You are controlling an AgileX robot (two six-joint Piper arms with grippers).
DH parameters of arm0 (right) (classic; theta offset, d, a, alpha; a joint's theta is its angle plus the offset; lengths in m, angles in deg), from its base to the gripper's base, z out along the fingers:
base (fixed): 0 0 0 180
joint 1: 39.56 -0.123 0 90
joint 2: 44 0 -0.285 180
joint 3: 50.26 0 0.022 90
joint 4: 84.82 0.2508 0 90
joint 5: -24.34 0 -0.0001 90
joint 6: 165.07 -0.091 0 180
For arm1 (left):
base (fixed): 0 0 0 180
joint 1: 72.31 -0.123 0 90
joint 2: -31.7 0 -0.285 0
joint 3: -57.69 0 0.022 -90
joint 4: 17.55 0.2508 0 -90
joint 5: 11.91 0 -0.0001 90
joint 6: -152.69 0.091 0 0
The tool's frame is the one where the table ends.
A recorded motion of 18 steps. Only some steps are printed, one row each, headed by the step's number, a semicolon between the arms.
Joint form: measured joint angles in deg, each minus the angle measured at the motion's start. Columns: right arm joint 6, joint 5, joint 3, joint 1, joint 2, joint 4; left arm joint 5, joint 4, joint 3, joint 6, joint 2, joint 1.
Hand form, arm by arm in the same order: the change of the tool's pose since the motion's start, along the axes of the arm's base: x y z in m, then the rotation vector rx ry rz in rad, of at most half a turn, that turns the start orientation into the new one. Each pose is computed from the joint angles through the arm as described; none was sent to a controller.
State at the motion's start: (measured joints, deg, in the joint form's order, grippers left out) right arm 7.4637 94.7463 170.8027 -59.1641 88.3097 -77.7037; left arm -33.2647 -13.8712 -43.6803 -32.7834 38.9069 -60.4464
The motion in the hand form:
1: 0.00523 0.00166 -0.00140 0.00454 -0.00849 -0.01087; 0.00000 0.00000 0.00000 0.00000 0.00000 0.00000
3: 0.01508 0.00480 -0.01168 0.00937 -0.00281 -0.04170; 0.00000 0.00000 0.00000 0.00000 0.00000 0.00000
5: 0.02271 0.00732 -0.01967 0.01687 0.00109 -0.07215; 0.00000 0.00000 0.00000 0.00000 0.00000 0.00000
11: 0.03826 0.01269 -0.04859 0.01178 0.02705 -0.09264; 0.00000 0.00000 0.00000 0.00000 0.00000 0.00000
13: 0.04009 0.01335 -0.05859 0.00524 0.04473 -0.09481; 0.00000 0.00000 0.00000 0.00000 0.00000 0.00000
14: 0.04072 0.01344 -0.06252 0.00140 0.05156 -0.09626; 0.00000 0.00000 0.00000 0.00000 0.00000 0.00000
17: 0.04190 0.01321 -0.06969 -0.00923 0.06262 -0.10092; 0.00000 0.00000 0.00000 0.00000 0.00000 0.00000
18: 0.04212 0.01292 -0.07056 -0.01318 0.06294 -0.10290; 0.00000 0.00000 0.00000 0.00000 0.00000 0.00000
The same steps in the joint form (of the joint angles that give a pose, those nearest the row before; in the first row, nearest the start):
1: -0.67 0.00 1.93 0.00 1.30 -0.13; 0.00 0.00 0.00 0.00 0.00 0.00
3: -2.55 0.03 4.91 0.00 4.25 -0.36; 0.00 0.00 0.00 0.00 0.00 0.00
5: -4.41 0.03 7.40 0.00 6.60 -0.48; 0.00 0.00 0.00 0.00 0.00 0.00
11: -5.67 0.23 12.14 0.00 12.51 -0.60; 0.00 0.00 0.00 0.00 0.00 0.00
13: -5.79 0.23 12.25 0.00 13.69 -0.60; 0.00 0.00 0.00 0.00 0.00 0.00
14: -5.87 0.24 12.26 0.00 14.13 -0.68; 0.00 0.00 0.00 0.00 0.00 0.00
17: -6.16 0.24 12.26 0.00 14.92 -1.09; 0.00 0.00 0.00 0.00 0.00 0.00
18: -6.29 0.23 12.25 0.00 15.01 -1.33; 0.00 0.00 0.00 0.00 0.00 0.00

